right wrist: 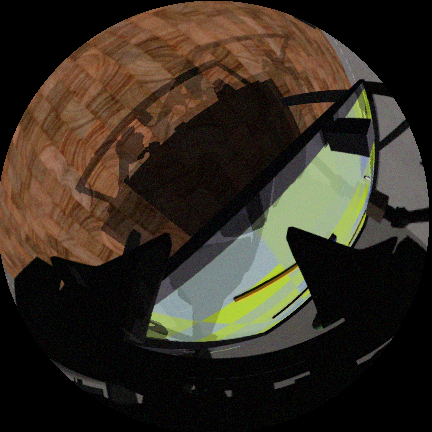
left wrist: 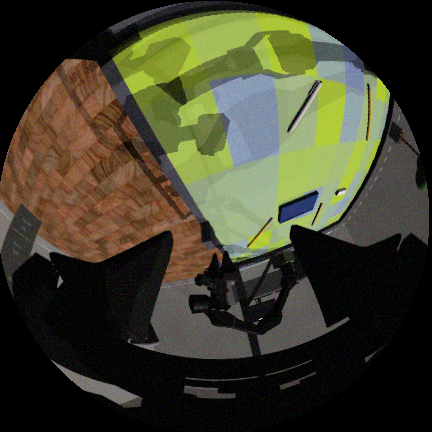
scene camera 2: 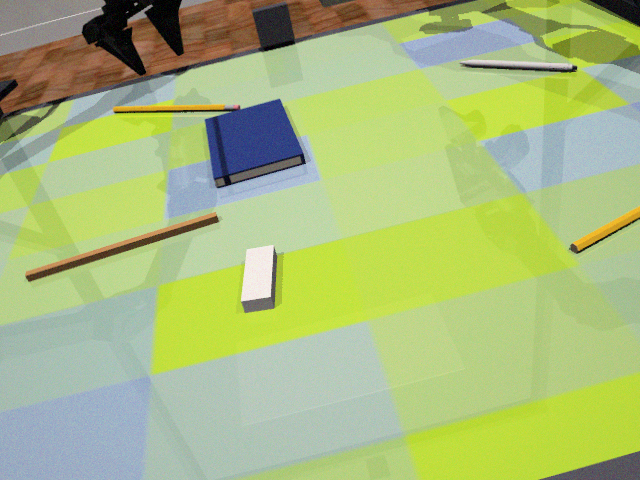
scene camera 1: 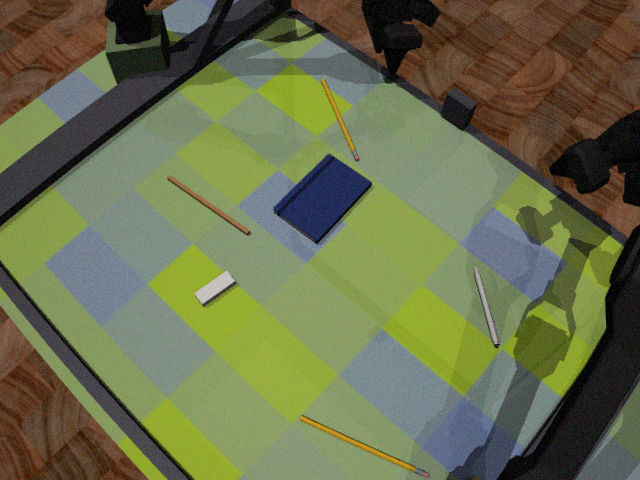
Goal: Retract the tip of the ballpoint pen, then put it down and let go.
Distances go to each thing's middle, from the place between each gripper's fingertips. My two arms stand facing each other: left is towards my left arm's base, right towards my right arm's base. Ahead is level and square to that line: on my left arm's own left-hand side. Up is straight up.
Now: left hand 18 cm short of the ballpoint pen point(scene camera 2: 566, 67), 8 cm to the right of it and 15 cm above it. From my left hand the other things lie so: brown stick point(scene camera 2: 196, 223): 44 cm ahead, 30 cm to the right, 15 cm below; eraser point(scene camera 2: 259, 284): 50 cm ahead, 16 cm to the right, 15 cm below.
Now: right hand 42 cm short of the brown stick, 9 cm to the right of it and 1 cm above it. The rest, counted from my right hand: ballpoint pen (47 cm to the left, 15 cm ahead, 1 cm below); eraser (48 cm ahead, 23 cm to the left).
